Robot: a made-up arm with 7 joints.
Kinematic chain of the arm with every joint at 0, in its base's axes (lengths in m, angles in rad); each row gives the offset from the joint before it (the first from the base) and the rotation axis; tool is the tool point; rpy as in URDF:
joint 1: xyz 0 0 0.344 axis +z
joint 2: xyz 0 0 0 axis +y
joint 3: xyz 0 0 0.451 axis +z
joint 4: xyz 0.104 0 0 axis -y
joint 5: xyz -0.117 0 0.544 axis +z
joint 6: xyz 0 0 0 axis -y
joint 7: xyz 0.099 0 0 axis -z
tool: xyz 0 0 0 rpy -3.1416 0 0
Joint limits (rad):
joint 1: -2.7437..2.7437
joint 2: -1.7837..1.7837
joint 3: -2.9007..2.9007
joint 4: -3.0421..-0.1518
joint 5: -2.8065..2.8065
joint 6: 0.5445..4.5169
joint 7: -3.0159..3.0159
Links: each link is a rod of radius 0.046 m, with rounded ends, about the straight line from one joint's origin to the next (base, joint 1, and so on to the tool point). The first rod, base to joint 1, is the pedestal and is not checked.
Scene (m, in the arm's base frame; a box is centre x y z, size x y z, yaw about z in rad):
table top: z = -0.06
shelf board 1: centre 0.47 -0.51 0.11 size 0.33 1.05 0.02 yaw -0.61
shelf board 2: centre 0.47 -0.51 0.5 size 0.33 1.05 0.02 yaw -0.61
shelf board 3: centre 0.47 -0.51 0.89 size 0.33 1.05 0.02 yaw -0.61
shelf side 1: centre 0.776 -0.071 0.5 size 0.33 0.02 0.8 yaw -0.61
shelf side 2: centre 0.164 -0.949 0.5 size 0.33 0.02 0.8 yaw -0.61
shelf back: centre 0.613 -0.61 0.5 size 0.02 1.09 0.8 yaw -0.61
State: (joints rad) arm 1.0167 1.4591 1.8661 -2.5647 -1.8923 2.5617 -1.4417
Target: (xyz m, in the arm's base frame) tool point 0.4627 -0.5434 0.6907
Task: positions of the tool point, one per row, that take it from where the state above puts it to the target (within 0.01 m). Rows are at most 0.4 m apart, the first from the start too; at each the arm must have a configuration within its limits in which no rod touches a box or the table.
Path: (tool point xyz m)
1: -0.4632 0.0442 0.6783
2: -0.4163 -0.2048 0.7726
3: -0.2232 -0.4494 0.8149
4: 0.0978 -0.5875 0.7868
5: 0.4627 -0.5434 0.6907

